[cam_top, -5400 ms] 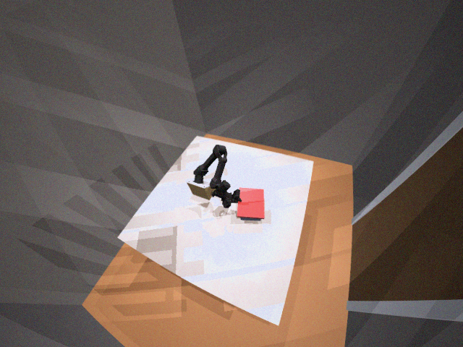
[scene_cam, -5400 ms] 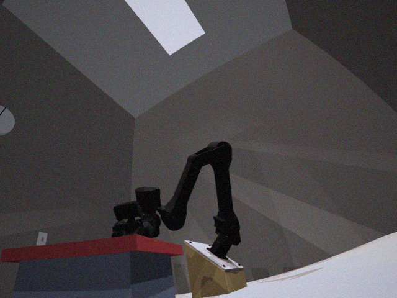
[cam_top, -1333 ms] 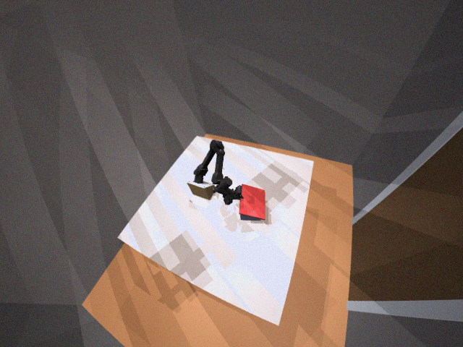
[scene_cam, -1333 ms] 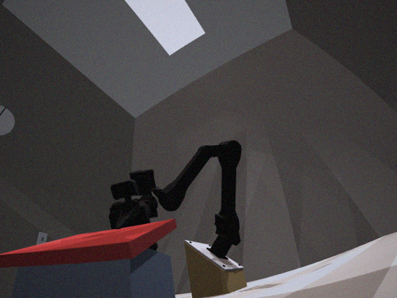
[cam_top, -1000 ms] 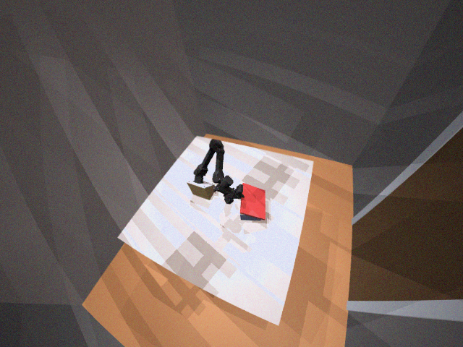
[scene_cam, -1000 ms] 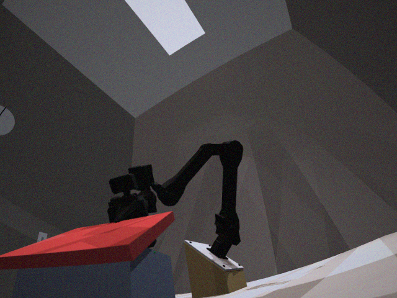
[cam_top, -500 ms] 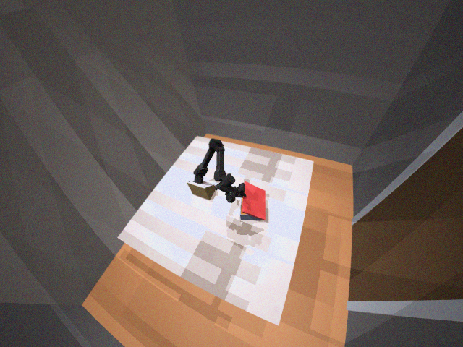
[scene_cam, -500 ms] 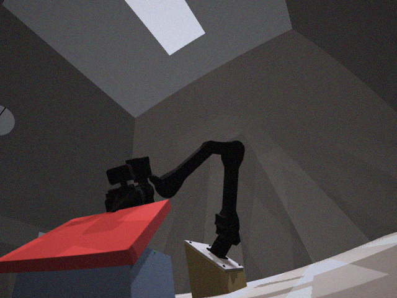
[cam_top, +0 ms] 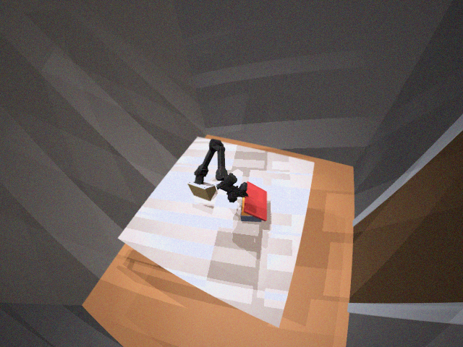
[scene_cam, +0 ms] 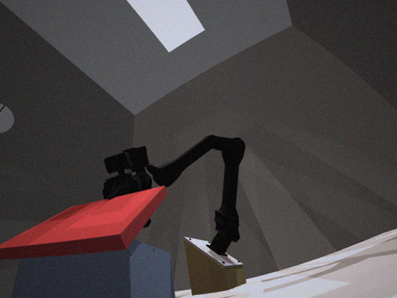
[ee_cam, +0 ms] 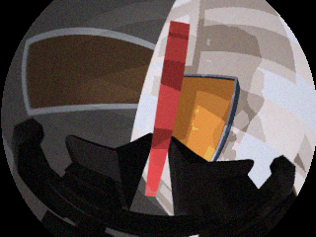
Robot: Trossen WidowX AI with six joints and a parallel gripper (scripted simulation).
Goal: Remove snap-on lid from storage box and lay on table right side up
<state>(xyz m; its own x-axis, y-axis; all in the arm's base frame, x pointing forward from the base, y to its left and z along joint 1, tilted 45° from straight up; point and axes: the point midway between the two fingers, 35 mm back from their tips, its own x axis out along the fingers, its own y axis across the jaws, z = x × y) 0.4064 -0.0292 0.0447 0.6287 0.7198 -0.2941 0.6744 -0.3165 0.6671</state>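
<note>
My gripper tip is now 60 mm short of the red lid, 20 mm to the right of it and 50 mm above it. Also, from my gripper tip: storage box (30 mm ahead, 10 mm to the left, 150 mm below).
</note>
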